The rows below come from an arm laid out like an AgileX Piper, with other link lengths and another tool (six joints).
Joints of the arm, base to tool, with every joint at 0 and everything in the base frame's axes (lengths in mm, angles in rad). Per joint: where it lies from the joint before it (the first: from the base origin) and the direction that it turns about. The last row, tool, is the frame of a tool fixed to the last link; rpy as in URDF.
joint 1: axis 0 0 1 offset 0 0 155
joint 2: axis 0 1 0 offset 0 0 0
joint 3: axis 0 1 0 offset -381.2 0 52.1
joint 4: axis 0.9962 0 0.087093 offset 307.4 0 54.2
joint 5: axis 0 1 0 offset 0 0 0
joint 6: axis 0.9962 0 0.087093 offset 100.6 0 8.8
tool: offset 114.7 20 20.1 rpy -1.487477 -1.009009 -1.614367
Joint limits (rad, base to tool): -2.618..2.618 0..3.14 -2.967..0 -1.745..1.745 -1.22..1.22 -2.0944..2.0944
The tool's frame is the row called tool.
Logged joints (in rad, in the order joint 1, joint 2, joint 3, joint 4, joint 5, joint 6), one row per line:
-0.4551, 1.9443, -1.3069, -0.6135, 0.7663, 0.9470
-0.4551, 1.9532, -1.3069, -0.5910, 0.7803, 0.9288
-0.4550, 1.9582, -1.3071, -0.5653, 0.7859, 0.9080
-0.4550, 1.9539, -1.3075, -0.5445, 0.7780, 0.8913
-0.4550, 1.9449, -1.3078, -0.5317, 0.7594, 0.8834
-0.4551, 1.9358, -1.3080, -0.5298, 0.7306, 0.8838
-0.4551, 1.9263, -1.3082, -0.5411, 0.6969, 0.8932
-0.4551, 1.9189, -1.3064, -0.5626, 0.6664, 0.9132
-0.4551, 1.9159, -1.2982, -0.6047, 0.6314, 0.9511
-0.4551, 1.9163, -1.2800, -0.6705, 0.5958, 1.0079
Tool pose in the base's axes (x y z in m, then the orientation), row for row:
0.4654, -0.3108, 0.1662, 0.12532, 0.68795, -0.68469, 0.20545
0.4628, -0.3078, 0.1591, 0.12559, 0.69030, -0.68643, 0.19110
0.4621, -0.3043, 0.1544, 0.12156, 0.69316, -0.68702, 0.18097
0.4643, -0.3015, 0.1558, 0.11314, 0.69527, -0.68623, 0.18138
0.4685, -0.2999, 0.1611, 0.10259, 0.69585, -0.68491, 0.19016
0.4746, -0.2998, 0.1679, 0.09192, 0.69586, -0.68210, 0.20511
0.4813, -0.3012, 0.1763, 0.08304, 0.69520, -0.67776, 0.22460
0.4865, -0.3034, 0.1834, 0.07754, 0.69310, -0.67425, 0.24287
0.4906, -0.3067, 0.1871, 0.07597, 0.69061, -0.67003, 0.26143
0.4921, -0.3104, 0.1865, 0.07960, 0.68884, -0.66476, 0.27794
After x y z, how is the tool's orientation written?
As a quaternion, w x y z.
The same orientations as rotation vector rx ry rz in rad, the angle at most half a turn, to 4 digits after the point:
2.0042, -1.9947, 0.5985
2.0107, -1.9994, 0.5566
2.0237, -2.0058, 0.5283
2.0397, -2.0132, 0.5321
2.0539, -2.0216, 0.5613
2.0667, -2.0259, 0.6092
2.0756, -2.0235, 0.6706
2.0761, -2.0196, 0.7275
2.0706, -2.0089, 0.7838
2.0608, -1.9888, 0.8315

